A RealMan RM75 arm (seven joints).
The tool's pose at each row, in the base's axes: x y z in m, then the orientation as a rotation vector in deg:
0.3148, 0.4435, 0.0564, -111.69, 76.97, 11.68
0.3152, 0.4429, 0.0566, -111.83, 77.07, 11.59
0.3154, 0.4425, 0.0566, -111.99, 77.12, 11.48
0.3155, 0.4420, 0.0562, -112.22, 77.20, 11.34
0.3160, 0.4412, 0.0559, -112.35, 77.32, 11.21
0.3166, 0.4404, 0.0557, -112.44, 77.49, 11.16
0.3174, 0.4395, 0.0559, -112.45, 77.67, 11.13
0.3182, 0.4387, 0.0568, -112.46, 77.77, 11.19
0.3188, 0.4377, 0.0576, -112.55, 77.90, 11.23
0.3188, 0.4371, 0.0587, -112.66, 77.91, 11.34
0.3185, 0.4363, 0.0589, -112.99, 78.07, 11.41
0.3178, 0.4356, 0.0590, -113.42, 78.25, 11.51
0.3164, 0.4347, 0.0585, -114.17, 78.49, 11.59
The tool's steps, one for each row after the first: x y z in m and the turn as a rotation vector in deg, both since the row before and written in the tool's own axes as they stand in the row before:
0.0005, -0.0003, -0.0004, -0.09, 0.16, -0.01
0.0004, -0.0001, -0.0002, -0.09, 0.15, -0.06
0.0006, 0.0002, 0.0000, -0.13, 0.21, -0.07
0.0010, -0.0001, -0.0002, -0.07, 0.19, -0.01
0.0010, -0.0003, -0.0002, -0.09, 0.15, 0.06
0.0009, -0.0006, -0.0005, -0.04, 0.11, 0.10
0.0005, -0.0010, -0.0009, -0.06, 0.02, 0.08
0.0006, -0.0007, -0.0011, -0.12, 0.08, 0.06
-0.0001, -0.0004, -0.0012, -0.14, -0.01, 0.00
0.0004, 0.0003, -0.0007, -0.33, 0.17, 0.00
0.0002, 0.0007, -0.0007, -0.42, 0.21, -0.01
0.0003, 0.0016, -0.0006, -0.68, 0.37, -0.10

